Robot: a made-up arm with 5 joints. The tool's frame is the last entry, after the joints.
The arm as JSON. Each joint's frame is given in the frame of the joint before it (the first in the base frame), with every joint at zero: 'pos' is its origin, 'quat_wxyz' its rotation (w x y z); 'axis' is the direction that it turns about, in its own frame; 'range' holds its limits. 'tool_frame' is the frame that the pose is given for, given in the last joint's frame.
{
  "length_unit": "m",
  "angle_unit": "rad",
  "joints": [
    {
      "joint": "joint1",
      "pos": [
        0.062,
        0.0,
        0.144
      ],
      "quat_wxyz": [
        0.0,
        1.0,
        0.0,
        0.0
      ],
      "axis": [
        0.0,
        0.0,
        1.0
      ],
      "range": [
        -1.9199,
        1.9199
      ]
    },
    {
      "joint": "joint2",
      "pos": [
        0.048,
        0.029,
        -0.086
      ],
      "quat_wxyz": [
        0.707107,
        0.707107,
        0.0,
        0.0
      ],
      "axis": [
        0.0,
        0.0,
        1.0
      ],
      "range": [
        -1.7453,
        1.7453
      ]
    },
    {
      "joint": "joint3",
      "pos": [
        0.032,
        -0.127,
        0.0
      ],
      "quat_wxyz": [
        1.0,
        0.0,
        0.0,
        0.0
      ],
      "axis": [
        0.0,
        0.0,
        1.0
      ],
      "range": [
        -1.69,
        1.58
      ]
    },
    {
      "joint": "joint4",
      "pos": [
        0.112,
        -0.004,
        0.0
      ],
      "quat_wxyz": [
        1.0,
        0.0,
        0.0,
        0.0
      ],
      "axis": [
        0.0,
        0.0,
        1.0
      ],
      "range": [
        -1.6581,
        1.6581
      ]
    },
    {
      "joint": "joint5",
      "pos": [
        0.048,
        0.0,
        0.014
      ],
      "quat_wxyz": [
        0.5,
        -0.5,
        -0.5,
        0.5
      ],
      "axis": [
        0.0,
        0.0,
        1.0
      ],
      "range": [
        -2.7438,
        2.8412
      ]
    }
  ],
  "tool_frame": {
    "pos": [
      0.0,
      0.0,
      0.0
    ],
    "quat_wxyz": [
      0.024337,
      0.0,
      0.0,
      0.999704
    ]
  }
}
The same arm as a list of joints. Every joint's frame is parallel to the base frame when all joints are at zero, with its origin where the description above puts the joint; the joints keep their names.
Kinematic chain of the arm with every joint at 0, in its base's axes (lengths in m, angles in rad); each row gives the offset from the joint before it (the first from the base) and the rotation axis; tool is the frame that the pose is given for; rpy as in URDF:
joint1: xyz 0.0620 0.0000 0.1440 axis -z
joint2: xyz 0.0480 -0.0290 0.0860 axis +y
joint3: xyz 0.0320 0.0000 0.1270 axis +y
joint4: xyz 0.1120 0.0000 0.0040 axis +y
joint5: xyz 0.0480 0.0140 0.0000 axis -x
tool: xyz 0.0000 0.0000 0.0000 rpy 1.5708 -1.5221 -1.5708
Joint limits (rad, base to tool): -1.9199..1.9199 -1.7453..1.7453 -1.6900..1.5800 -1.6581..1.6581 -2.7438..2.8412

